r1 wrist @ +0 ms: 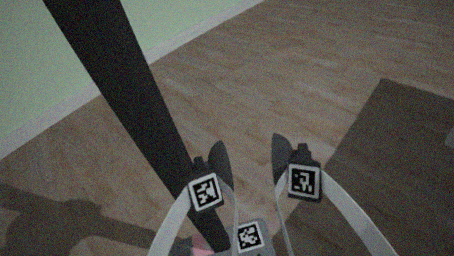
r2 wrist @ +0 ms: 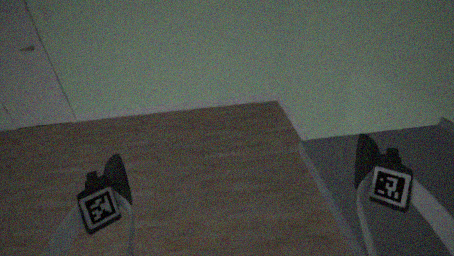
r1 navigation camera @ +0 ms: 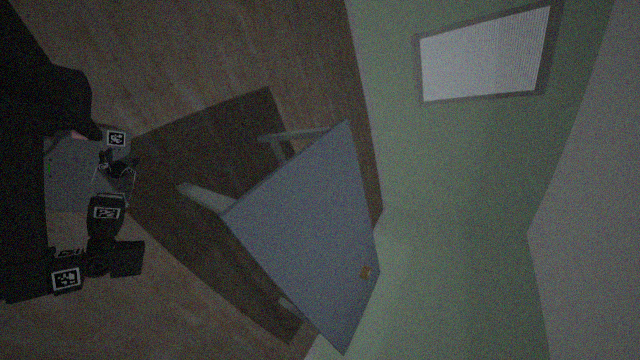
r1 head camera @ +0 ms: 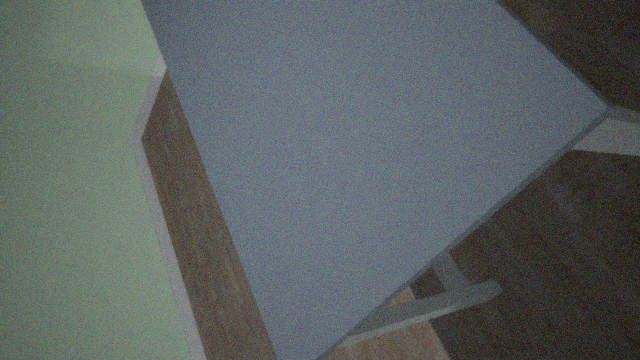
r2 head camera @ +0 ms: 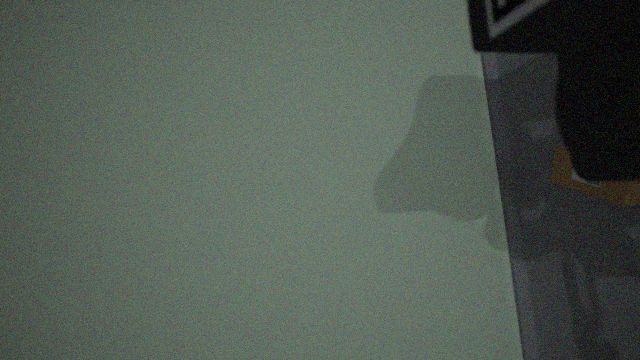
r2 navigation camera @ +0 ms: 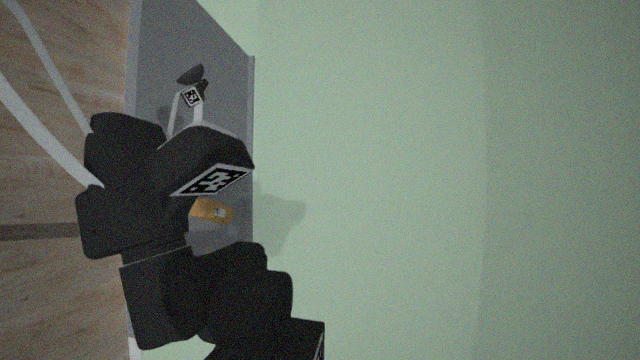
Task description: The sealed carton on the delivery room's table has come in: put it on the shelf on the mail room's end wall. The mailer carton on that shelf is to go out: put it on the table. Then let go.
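Observation:
The sealed carton [r1 navigation camera: 365, 272] is a small orange-brown box near the far corner of the blue-grey table [r1 head camera: 380, 150] [r1 navigation camera: 310, 200]. r1's gripper [r1 navigation camera: 119, 161] [r1 wrist: 252, 155] is partly open, with nothing between its fingers, over r1's own base and away from the table. The mailer carton [r2 head camera: 562, 162] [r2 navigation camera: 205, 209], orange-brown with a white label, lies on the grey shelf [r2 navigation camera: 150, 75] [r2 wrist: 430, 150], partly hidden by r2's wrist. r2's gripper [r2 wrist: 242, 160] is wide open and empty. In the r2 navigation view one finger is over the shelf, beside the carton; the other is outside the frame.
r1's dark mast [r1 wrist: 120, 85] stands beside its gripper. Pale table legs [r1 navigation camera: 205, 195] reach out below the table top. Green walls [r1 head camera: 75, 200] [r2 navigation camera: 400, 150] stand behind the table and along the shelf. A pale door [r2 wrist: 30, 80] shows at the left of the r2 wrist view.

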